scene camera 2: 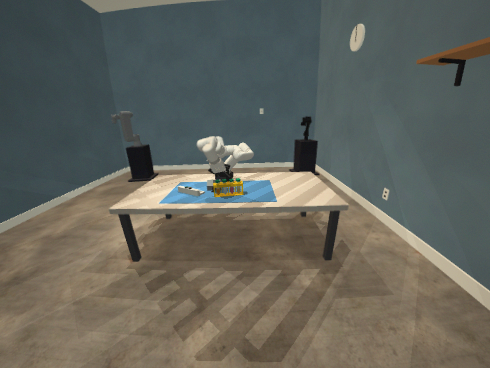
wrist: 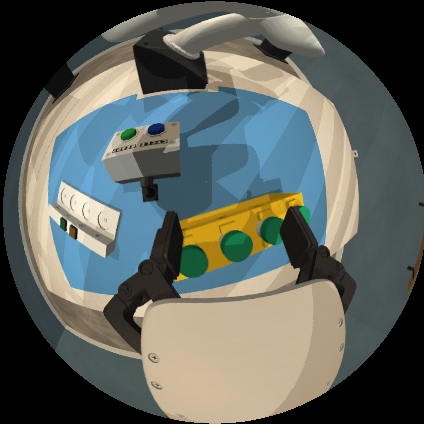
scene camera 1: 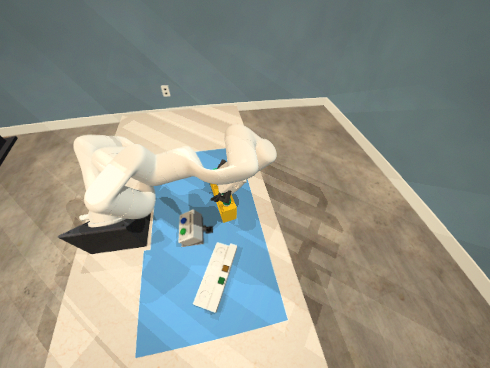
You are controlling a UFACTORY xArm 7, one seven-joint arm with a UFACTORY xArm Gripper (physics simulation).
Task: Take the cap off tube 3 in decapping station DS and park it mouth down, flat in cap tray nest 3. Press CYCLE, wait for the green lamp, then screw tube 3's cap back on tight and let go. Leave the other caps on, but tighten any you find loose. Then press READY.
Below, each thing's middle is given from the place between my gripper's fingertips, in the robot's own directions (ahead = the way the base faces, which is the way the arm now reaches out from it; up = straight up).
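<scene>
There's a grey button box (scene camera 1: 194,235) that's 110 mm below my hand, and it's 100 mm behind it and 80 mm to the right of it too.
</scene>
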